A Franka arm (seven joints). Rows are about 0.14 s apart.
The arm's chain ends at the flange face. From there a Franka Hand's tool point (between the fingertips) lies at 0.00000 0.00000 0.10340 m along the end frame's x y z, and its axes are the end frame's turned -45 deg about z.
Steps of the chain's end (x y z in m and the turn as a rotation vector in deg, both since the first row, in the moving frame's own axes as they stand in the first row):
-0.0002, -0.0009, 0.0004, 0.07, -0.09, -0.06
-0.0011, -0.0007, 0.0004, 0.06, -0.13, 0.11
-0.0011, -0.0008, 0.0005, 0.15, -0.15, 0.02
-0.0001, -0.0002, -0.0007, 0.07, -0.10, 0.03
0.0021, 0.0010, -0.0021, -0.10, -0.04, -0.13
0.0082, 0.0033, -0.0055, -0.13, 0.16, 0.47
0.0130, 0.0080, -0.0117, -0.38, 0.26, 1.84
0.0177, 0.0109, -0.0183, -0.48, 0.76, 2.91
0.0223, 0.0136, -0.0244, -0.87, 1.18, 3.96
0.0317, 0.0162, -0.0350, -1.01, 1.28, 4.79
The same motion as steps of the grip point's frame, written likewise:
0.0005, -0.0010, 0.0004, 0.11, -0.01, -0.06
-0.0004, -0.0015, 0.0004, 0.13, -0.05, 0.11
-0.0002, -0.0017, 0.0005, 0.21, 0.00, 0.02
0.0000, -0.0004, -0.0007, 0.12, -0.02, 0.03
0.0006, 0.0023, -0.0021, -0.04, -0.10, -0.13
0.0035, 0.0085, -0.0055, -0.21, 0.02, 0.47
0.0034, 0.0157, -0.0117, -0.45, -0.08, 1.84
0.0051, 0.0218, -0.0183, -0.88, 0.20, 2.91
0.0065, 0.0280, -0.0244, -1.45, 0.22, 3.96
0.0112, 0.0368, -0.0350, -1.62, 0.19, 4.79

